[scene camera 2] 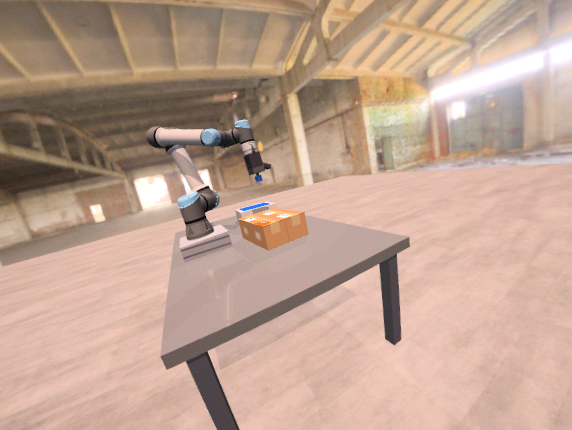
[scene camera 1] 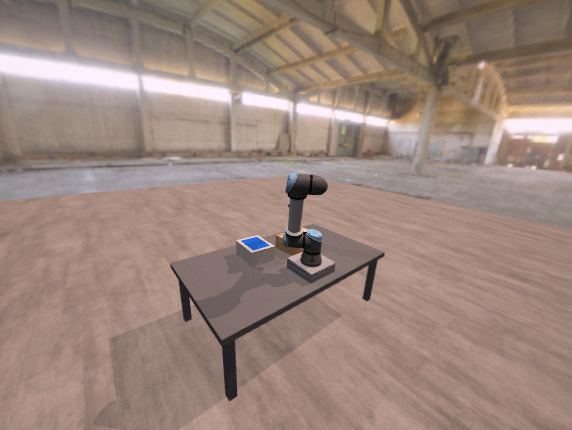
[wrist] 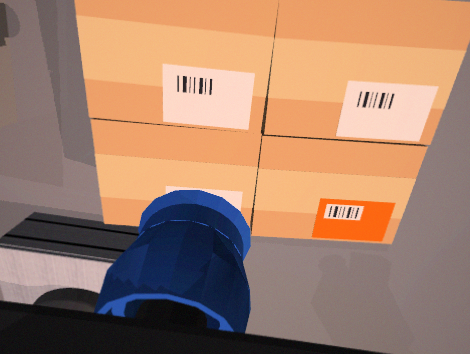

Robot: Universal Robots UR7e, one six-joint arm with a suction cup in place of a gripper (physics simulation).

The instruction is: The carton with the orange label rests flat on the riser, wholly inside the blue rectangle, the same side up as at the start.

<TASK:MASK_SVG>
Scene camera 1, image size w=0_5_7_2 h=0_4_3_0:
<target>riser with blue rectangle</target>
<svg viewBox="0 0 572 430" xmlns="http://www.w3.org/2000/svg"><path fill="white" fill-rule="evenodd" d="M258 235L236 240L236 254L251 267L273 261L275 258L275 246Z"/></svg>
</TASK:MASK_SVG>
